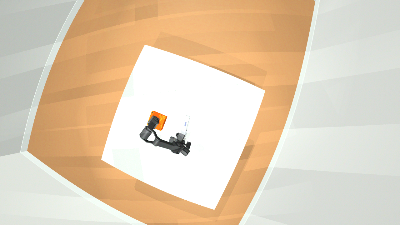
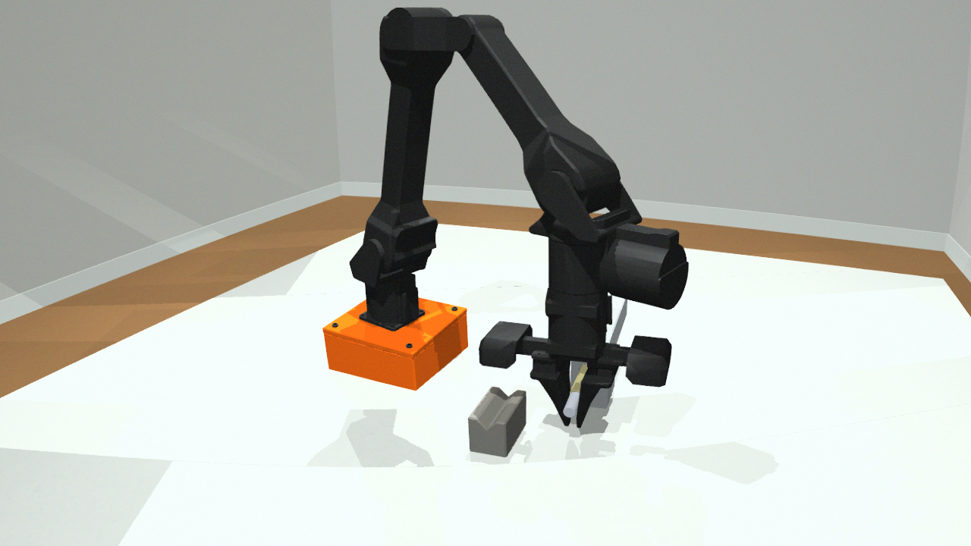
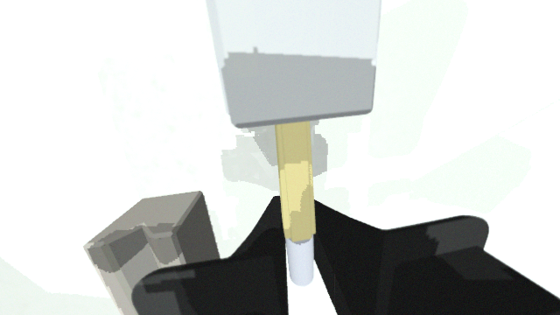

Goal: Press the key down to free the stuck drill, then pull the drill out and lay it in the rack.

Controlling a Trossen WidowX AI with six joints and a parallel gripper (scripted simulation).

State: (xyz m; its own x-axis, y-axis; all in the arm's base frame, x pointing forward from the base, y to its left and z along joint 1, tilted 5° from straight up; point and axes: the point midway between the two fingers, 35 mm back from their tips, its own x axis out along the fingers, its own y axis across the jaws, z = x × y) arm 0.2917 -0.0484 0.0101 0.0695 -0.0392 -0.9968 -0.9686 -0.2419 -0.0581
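The drill is 40 mm to the left of my gripper tip, 40 mm above it and 10 mm behind it. From my gripper tip the other things lie so: pale grey block: 140 mm to the left, 30 mm behind, 30 mm above; then grey v-grooved rack: 70 mm behind, 40 mm to the right, 10 mm above; then dark blue key: 160 mm to the left, 40 mm behind, 40 mm above.
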